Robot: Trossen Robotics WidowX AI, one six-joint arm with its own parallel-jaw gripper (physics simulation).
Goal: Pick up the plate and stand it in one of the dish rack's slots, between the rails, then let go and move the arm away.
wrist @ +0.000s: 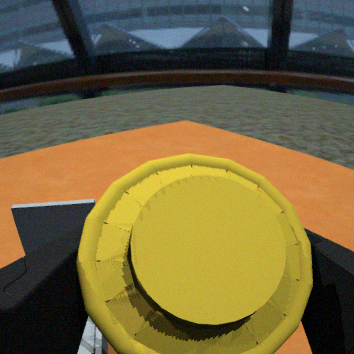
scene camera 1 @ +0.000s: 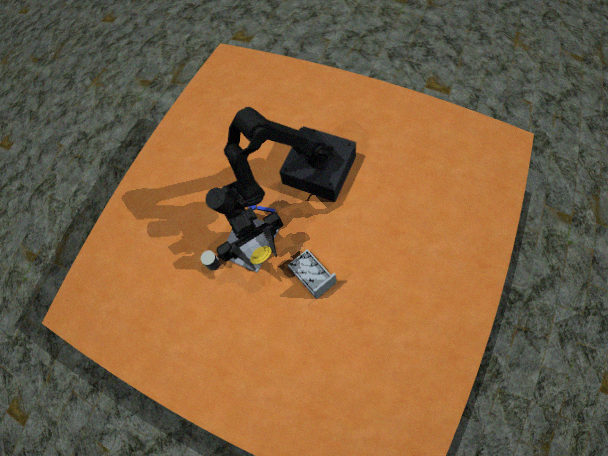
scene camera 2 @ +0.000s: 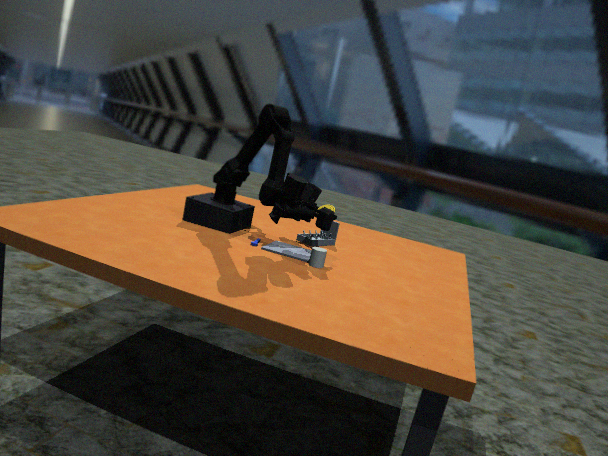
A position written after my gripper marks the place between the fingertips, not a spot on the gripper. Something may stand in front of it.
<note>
My gripper (scene camera 1: 265, 263) holds a yellow plate (wrist: 190, 246), which touches nothing else. The table carries a grey dish rack (scene camera 1: 306, 267).
My gripper shows as well in the wrist view (wrist: 194, 235) and in scene camera 2 (scene camera 2: 330, 214).
</note>
